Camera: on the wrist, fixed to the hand. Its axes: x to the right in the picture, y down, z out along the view.
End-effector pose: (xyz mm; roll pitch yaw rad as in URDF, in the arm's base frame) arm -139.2 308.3 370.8 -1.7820 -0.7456 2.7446
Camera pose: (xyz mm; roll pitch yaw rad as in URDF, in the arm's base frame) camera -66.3 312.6 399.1 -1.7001 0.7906 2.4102
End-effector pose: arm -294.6 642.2 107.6 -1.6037 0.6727 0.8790
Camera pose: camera -252.5 625.3 171.5 1.7541 0.9022 -2.1743
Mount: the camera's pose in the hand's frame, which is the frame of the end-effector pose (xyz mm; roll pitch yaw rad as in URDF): -29.0 -57.1 -45.1 0.1141 0.0218 1.5648
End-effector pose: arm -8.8 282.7 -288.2 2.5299 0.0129 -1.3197
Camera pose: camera 54.4 328.8 -283.7 -3.0478 -0.6333 -2.8736
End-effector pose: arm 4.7 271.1 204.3 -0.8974 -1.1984 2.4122
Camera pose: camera 71.3 306.7 183.3 -1.2244 0.2877 3.0969
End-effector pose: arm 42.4 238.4 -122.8 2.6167 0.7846 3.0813
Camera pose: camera 51.2 165.7 -94.9 2.3912 -0.3722 1.9208
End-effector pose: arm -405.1 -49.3 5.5 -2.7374 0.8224 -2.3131
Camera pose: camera -397.8 -92.8 70.2 2.3972 0.2613 2.1167
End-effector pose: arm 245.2 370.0 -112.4 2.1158 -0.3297 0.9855
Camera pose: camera 177.8 391.7 -145.9 -2.4340 -0.9640 -1.0881
